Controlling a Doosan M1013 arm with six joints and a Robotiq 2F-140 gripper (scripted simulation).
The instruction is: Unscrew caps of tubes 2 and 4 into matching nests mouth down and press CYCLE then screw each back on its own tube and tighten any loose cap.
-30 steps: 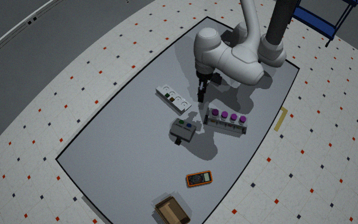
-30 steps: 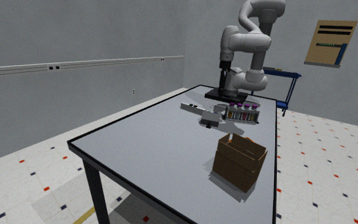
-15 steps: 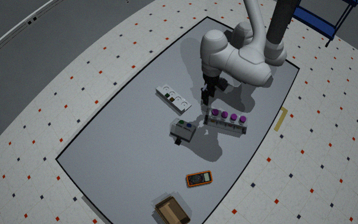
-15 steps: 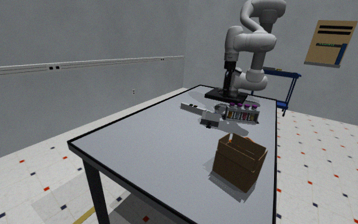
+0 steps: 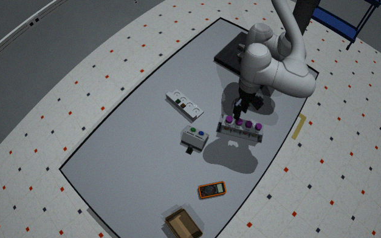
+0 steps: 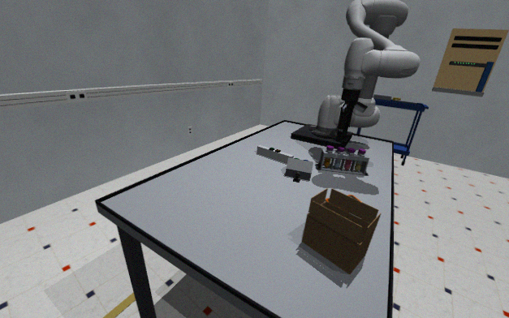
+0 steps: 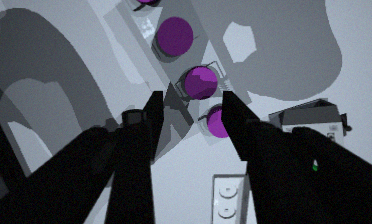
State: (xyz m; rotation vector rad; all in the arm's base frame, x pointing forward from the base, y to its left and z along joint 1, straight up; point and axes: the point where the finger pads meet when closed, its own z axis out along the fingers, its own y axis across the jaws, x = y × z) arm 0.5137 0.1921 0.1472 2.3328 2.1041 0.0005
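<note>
My hand is 7 cm above the purple cap, 1 cm to the right of it and 1 cm short of it. Also, from my hand: green key: 17 cm ahead, 15 cm to the right, 12 cm below; then blue key: 16 cm ahead, 12 cm below, 11 cm to the right; then key housing: 18 cm ahead, 13 cm to the right, 13 cm below.
</note>
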